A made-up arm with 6 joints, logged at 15 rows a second.
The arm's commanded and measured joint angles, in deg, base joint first. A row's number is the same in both.
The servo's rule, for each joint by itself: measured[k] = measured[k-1] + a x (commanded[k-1-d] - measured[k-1]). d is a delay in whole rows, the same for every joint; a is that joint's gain. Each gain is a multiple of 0.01, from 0.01 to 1. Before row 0 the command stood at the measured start. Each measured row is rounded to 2 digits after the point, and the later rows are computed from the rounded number. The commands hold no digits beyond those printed.
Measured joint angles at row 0: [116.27 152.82 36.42 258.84 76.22 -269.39]
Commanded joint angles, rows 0 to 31: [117.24 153.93 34.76 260.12 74.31 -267.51]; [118.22 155.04 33.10 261.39 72.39 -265.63]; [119.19 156.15 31.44 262.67 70.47 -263.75]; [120.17 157.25 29.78 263.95 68.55 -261.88]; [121.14 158.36 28.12 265.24 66.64 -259.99]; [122.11 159.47 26.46 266.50 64.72 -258.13]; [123.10 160.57 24.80 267.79 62.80 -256.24]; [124.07 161.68 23.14 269.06 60.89 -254.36]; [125.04 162.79 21.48 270.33 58.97 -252.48]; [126.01 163.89 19.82 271.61 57.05 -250.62]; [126.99 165.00 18.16 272.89 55.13 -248.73]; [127.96 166.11 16.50 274.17 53.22 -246.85]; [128.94 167.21 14.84 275.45 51.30 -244.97]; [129.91 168.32 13.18 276.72 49.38 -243.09]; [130.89 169.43 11.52 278.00 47.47 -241.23]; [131.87 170.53 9.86 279.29 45.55 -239.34]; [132.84 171.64 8.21 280.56 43.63 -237.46]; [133.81 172.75 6.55 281.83 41.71 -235.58]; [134.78 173.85 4.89 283.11 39.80 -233.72]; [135.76 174.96 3.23 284.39 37.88 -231.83]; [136.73 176.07 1.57 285.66 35.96 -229.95]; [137.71 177.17 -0.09 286.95 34.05 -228.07]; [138.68 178.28 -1.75 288.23 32.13 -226.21]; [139.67 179.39 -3.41 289.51 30.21 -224.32]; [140.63 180.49 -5.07 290.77 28.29 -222.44]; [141.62 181.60 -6.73 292.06 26.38 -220.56]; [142.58 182.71 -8.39 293.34 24.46 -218.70]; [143.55 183.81 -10.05 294.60 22.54 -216.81]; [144.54 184.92 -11.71 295.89 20.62 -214.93]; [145.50 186.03 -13.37 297.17 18.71 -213.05]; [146.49 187.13 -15.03 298.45 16.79 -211.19]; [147.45 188.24 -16.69 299.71 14.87 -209.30]
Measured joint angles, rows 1 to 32: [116.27 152.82 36.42 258.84 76.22 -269.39]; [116.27 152.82 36.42 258.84 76.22 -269.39]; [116.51 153.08 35.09 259.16 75.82 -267.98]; [116.94 153.53 33.50 259.72 75.10 -266.22]; [117.50 154.13 31.85 260.46 74.13 -264.37]; [118.17 154.85 30.19 261.33 72.96 -262.50]; [118.91 155.66 28.53 262.31 71.63 -260.62]; [119.71 156.54 26.87 263.36 70.18 -258.75]; [120.56 157.47 25.21 264.47 68.63 -256.87]; [121.44 158.44 23.55 265.62 67.00 -254.99]; [122.34 159.44 21.89 266.80 65.31 -253.11]; [123.26 160.46 20.23 268.00 63.58 -251.24]; [124.19 161.50 18.57 269.22 61.81 -249.36]; [125.13 162.56 16.91 270.46 60.01 -247.48]; [126.08 163.63 15.25 271.71 58.18 -245.60]; [127.04 164.71 13.59 272.96 56.33 -243.72]; [128.00 165.80 11.93 274.22 54.47 -241.85]; [128.97 166.89 10.27 275.49 52.60 -239.97]; [129.94 167.98 8.62 276.76 50.72 -238.09]; [130.91 169.08 6.96 278.03 48.83 -236.21]; [131.88 170.18 5.30 279.30 46.93 -234.34]; [132.85 171.28 3.64 280.57 45.03 -232.46]; [133.82 172.38 1.98 281.84 43.13 -230.58]; [134.79 173.48 0.32 283.12 41.22 -228.70]; [135.76 174.58 -1.34 284.40 39.31 -226.83]; [136.74 175.69 -3.00 285.68 37.40 -224.95]; [137.71 176.79 -4.66 286.95 35.49 -223.07]; [138.69 177.90 -6.32 288.23 33.58 -221.19]; [139.66 179.01 -7.98 289.51 31.66 -219.32]; [140.63 180.11 -9.64 290.78 29.74 -217.44]; [141.61 181.22 -11.30 292.06 27.82 -215.56]; [142.58 182.33 -12.96 293.34 25.91 -213.68]
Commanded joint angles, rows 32 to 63: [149.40 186.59 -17.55 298.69 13.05 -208.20]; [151.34 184.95 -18.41 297.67 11.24 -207.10]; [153.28 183.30 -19.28 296.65 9.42 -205.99]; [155.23 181.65 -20.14 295.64 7.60 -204.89]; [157.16 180.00 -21.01 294.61 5.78 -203.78]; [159.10 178.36 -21.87 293.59 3.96 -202.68]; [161.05 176.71 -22.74 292.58 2.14 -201.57]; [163.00 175.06 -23.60 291.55 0.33 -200.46]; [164.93 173.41 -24.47 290.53 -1.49 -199.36]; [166.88 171.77 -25.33 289.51 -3.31 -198.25]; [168.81 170.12 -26.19 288.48 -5.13 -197.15]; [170.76 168.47 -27.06 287.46 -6.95 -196.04]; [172.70 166.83 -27.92 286.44 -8.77 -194.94]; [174.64 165.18 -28.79 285.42 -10.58 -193.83]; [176.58 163.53 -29.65 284.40 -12.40 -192.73]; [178.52 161.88 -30.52 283.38 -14.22 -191.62]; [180.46 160.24 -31.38 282.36 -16.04 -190.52]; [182.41 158.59 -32.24 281.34 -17.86 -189.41]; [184.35 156.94 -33.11 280.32 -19.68 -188.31]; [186.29 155.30 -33.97 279.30 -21.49 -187.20]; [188.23 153.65 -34.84 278.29 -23.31 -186.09]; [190.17 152.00 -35.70 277.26 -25.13 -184.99]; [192.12 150.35 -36.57 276.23 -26.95 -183.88]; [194.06 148.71 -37.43 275.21 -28.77 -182.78]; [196.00 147.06 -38.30 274.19 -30.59 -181.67]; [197.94 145.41 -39.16 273.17 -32.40 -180.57]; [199.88 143.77 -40.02 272.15 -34.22 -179.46]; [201.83 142.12 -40.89 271.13 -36.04 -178.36]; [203.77 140.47 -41.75 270.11 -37.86 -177.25]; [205.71 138.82 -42.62 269.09 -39.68 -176.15]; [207.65 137.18 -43.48 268.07 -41.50 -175.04]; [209.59 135.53 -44.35 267.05 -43.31 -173.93]
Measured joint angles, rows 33 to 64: [143.56 183.43 -14.62 294.62 23.99 -211.81]; [144.53 184.54 -16.28 295.89 22.07 -209.93]; [145.75 185.01 -17.30 296.59 20.18 -208.63]; [147.15 185.00 -18.19 296.86 18.30 -207.48]; [148.68 184.61 -19.06 296.81 16.44 -206.36]; [150.32 183.93 -19.92 296.52 14.58 -205.26]; [152.03 183.03 -20.79 296.04 12.73 -204.15]; [153.80 181.96 -21.65 295.43 10.89 -203.05]; [155.61 180.75 -22.52 294.72 9.05 -201.94]; [157.46 179.44 -23.38 293.93 7.22 -200.83]; [159.33 178.05 -24.25 293.08 5.39 -199.73]; [161.22 176.61 -25.11 292.19 3.56 -198.62]; [163.12 175.12 -25.97 291.26 1.74 -197.52]; [165.03 173.59 -26.84 290.31 -0.08 -196.41]; [166.95 172.04 -27.70 289.34 -1.90 -195.31]; [168.87 170.46 -28.57 288.36 -3.72 -194.20]; [170.80 168.87 -29.43 287.37 -5.54 -193.10]; [172.73 167.26 -30.30 286.37 -7.36 -191.99]; [174.66 165.65 -31.16 285.37 -9.18 -190.89]; [176.60 164.03 -32.02 284.36 -11.00 -189.78]; [178.54 162.40 -32.89 283.35 -12.82 -188.68]; [180.48 160.77 -33.75 282.34 -14.64 -187.57]; [182.42 159.13 -34.62 281.33 -16.46 -186.46]; [184.36 157.49 -35.48 280.31 -18.28 -185.36]; [186.30 155.85 -36.35 279.29 -20.10 -184.25]; [188.24 154.21 -37.21 278.27 -21.92 -183.15]; [190.18 152.57 -38.08 277.25 -23.74 -182.04]; [192.12 150.92 -38.94 276.23 -25.56 -180.94]; [194.06 149.28 -39.80 275.21 -27.38 -179.83]; [196.00 147.63 -40.67 274.19 -29.20 -178.73]; [197.94 145.98 -41.53 273.17 -31.02 -177.62]; [199.88 144.33 -42.40 272.15 -32.84 -176.52]
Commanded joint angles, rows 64 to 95: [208.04 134.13 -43.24 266.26 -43.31 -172.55]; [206.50 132.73 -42.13 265.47 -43.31 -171.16]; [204.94 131.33 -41.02 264.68 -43.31 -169.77]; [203.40 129.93 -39.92 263.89 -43.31 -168.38]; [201.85 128.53 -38.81 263.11 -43.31 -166.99]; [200.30 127.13 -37.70 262.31 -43.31 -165.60]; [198.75 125.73 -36.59 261.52 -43.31 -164.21]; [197.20 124.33 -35.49 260.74 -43.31 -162.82]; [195.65 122.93 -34.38 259.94 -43.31 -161.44]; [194.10 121.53 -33.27 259.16 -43.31 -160.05]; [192.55 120.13 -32.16 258.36 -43.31 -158.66]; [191.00 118.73 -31.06 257.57 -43.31 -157.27]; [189.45 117.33 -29.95 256.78 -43.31 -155.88]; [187.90 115.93 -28.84 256.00 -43.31 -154.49]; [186.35 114.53 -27.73 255.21 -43.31 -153.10]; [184.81 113.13 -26.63 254.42 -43.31 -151.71]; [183.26 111.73 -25.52 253.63 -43.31 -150.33]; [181.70 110.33 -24.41 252.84 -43.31 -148.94]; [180.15 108.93 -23.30 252.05 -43.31 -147.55]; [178.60 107.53 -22.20 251.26 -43.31 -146.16]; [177.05 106.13 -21.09 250.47 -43.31 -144.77]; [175.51 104.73 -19.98 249.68 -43.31 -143.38]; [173.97 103.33 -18.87 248.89 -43.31 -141.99]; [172.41 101.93 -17.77 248.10 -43.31 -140.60]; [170.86 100.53 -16.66 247.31 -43.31 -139.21]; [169.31 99.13 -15.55 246.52 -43.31 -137.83]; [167.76 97.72 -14.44 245.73 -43.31 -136.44]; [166.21 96.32 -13.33 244.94 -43.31 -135.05]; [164.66 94.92 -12.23 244.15 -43.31 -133.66]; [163.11 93.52 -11.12 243.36 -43.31 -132.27]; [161.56 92.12 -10.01 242.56 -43.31 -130.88]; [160.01 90.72 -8.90 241.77 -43.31 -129.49]
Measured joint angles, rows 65 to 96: [201.82 142.69 -43.26 271.13 -34.66 -175.41]; [203.76 141.04 -44.13 270.11 -36.48 -174.30]; [204.83 139.45 -43.42 269.15 -37.91 -172.99]; [205.25 137.90 -42.39 268.23 -39.04 -171.62]; [205.17 136.39 -41.29 267.34 -39.94 -170.23]; [204.73 134.90 -40.19 266.48 -40.65 -168.84]; [204.01 133.43 -39.09 265.64 -41.21 -167.45]; [203.08 131.98 -37.98 264.81 -41.65 -166.06]; [202.00 130.54 -36.87 263.99 -42.00 -164.67]; [200.80 129.11 -35.77 263.18 -42.28 -163.28]; [199.51 127.69 -34.66 262.37 -42.50 -161.90]; [198.16 126.27 -33.55 261.57 -42.67 -160.51]; [196.76 124.86 -32.44 260.77 -42.80 -159.12]; [195.32 123.45 -31.34 259.97 -42.91 -157.73]; [193.85 122.04 -30.23 259.17 -42.99 -156.34]; [192.36 120.63 -29.12 258.38 -43.06 -154.95]; [190.86 119.23 -28.01 257.59 -43.11 -153.56]; [189.35 117.83 -26.91 256.80 -43.15 -152.17]; [187.83 116.43 -25.80 256.01 -43.18 -150.79]; [186.30 115.03 -24.69 255.22 -43.21 -149.40]; [184.76 113.63 -23.58 254.43 -43.23 -148.01]; [183.22 112.23 -22.48 253.64 -43.25 -146.62]; [181.68 110.83 -21.37 252.85 -43.26 -145.23]; [180.14 109.43 -20.26 252.06 -43.27 -143.84]; [178.60 108.03 -19.15 251.27 -43.28 -142.45]; [177.05 106.63 -18.05 250.48 -43.29 -141.06]; [175.50 105.23 -16.94 249.69 -43.29 -139.67]; [173.95 103.83 -15.83 248.90 -43.29 -138.29]; [172.40 102.42 -14.72 248.11 -43.29 -136.90]; [170.85 101.02 -13.61 247.32 -43.29 -135.51]; [169.30 99.62 -12.51 246.53 -43.29 -134.12]; [167.75 98.22 -11.40 245.74 -43.29 -132.73]
